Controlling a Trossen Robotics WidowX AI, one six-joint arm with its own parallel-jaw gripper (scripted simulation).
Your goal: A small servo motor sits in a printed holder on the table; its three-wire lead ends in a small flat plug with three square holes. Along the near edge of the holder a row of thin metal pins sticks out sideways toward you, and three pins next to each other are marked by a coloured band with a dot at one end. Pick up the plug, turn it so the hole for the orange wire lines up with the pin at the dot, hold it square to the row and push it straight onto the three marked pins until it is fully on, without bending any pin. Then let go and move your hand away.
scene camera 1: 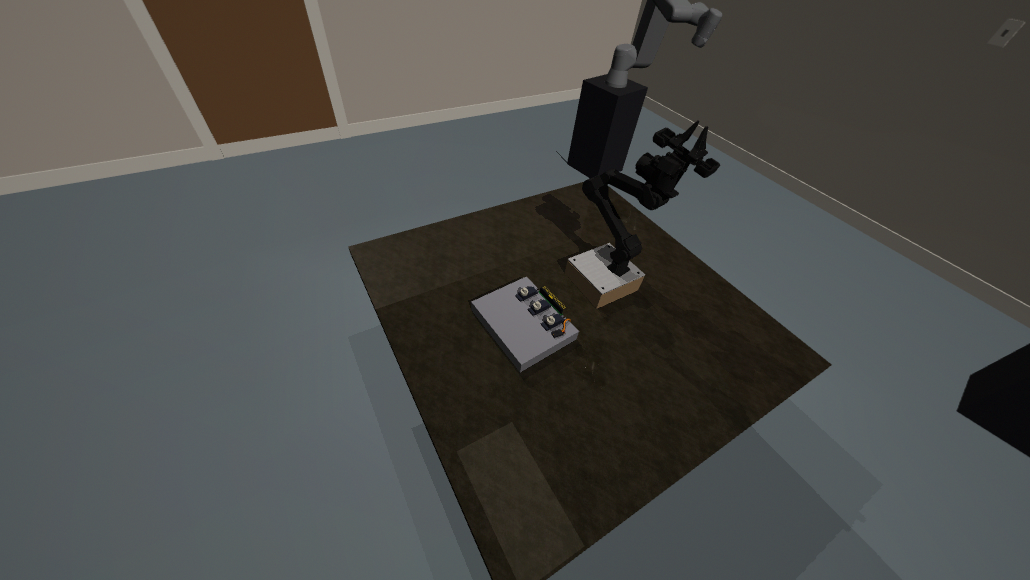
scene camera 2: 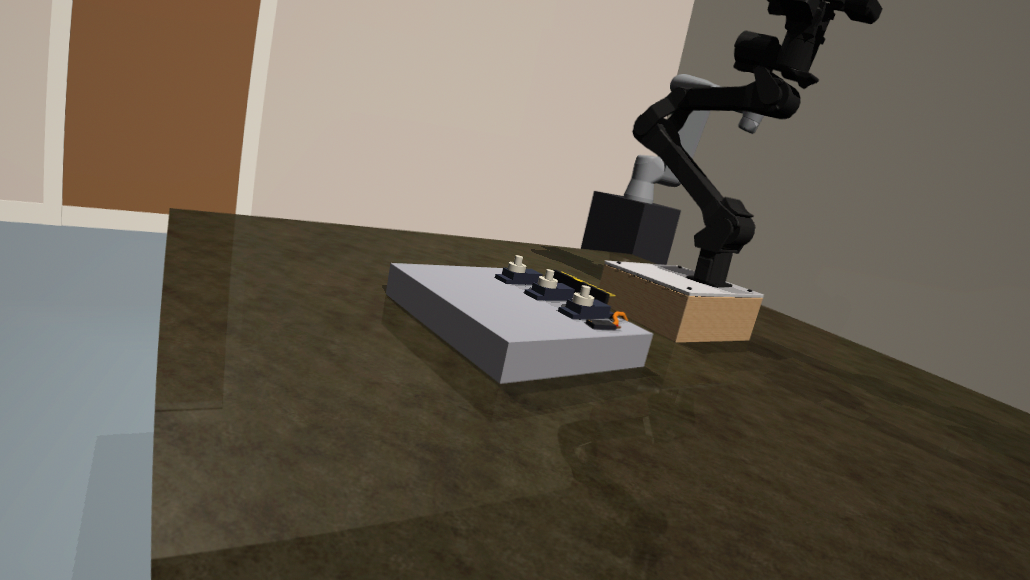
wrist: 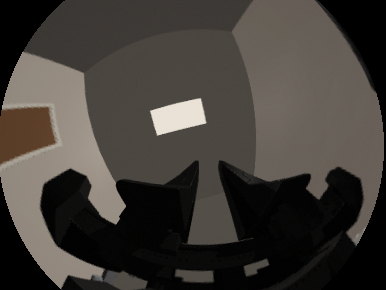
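There is a grey printed holder that I can see, and with it my own gripper. The wrist view shows the gripper as well.
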